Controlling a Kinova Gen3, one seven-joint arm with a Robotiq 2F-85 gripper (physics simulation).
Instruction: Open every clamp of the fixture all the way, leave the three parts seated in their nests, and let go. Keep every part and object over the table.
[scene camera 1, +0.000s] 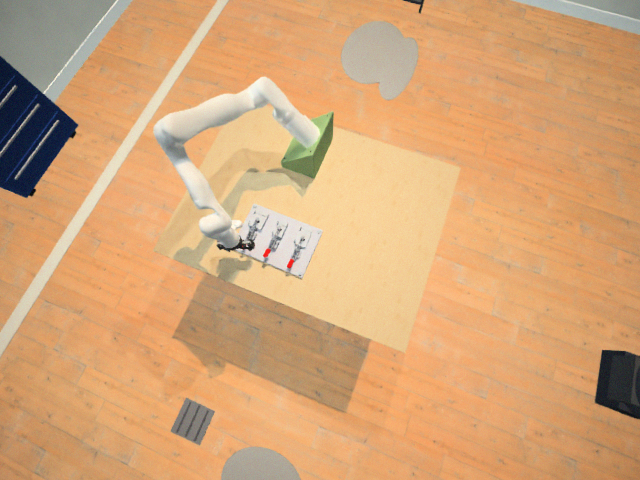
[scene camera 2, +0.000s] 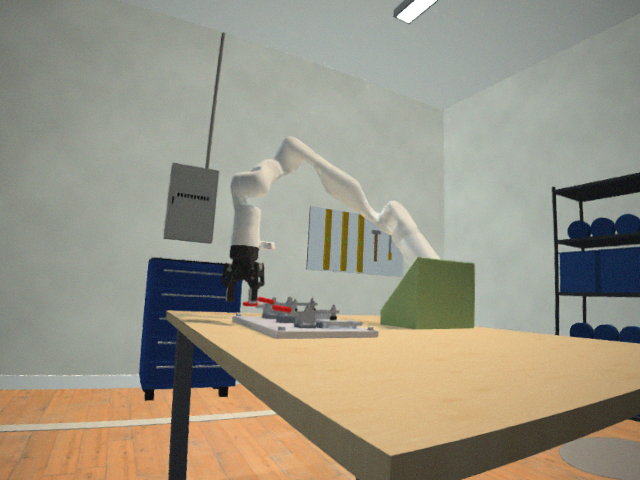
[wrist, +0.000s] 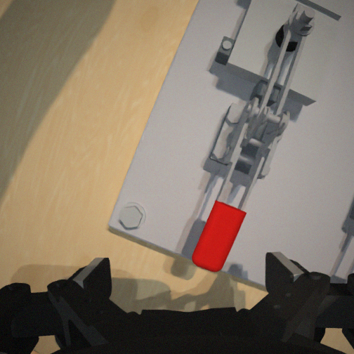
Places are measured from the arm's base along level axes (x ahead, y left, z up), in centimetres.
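Where they show: gripper, fingertip midpoint: (scene camera 1: 240, 249) (scene camera 2: 240, 302); arm's base, origin of the base link: (scene camera 1: 311, 139) (scene camera 2: 431, 273).
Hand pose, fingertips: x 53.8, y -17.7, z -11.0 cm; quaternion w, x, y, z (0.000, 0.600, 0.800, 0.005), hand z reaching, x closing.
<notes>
Things, the pixels of their centre, and the offset from my fingertips. Level surfaces: height alone.
- middle clamp's red handle, body centre: (scene camera 1: 267, 252) dx -1.4, dy +12.1, dz +1.2 cm
- right clamp's red handle, body centre: (scene camera 2: 290, 309) (scene camera 1: 292, 259) dx -1.5, dy +23.2, dz -0.1 cm
- table, its level: dz -5.3 cm
The grey fixture plate (scene camera 1: 278, 263) (scene camera 2: 325, 334) (wrist: 165, 150) lies on the table with three clamps. The left clamp's red handle (wrist: 219, 236) (scene camera 2: 250, 303) points out over the plate's edge, and its arm lies down over a pale part (wrist: 255, 47) in its nest. The middle clamp's red handle (scene camera 1: 266, 253) and the right clamp's red handle (scene camera 1: 290, 264) (scene camera 2: 281, 308) also lie low, pointing outward. My gripper (scene camera 1: 236, 246) (scene camera 2: 241, 298) (wrist: 187, 273) is open and empty, low at the left handle's end, with a finger to either side in the wrist view. The other two parts are small and hard to make out.
The table (scene camera 1: 361, 232) (scene camera 2: 413, 361) extends right of the fixture. The green wedge-shaped base (scene camera 1: 323, 144) (scene camera 2: 444, 294) carries the arm behind the fixture. A bolt head (wrist: 132, 216) stands at the plate's near left corner. The table's front edge lies close to the handles.
</notes>
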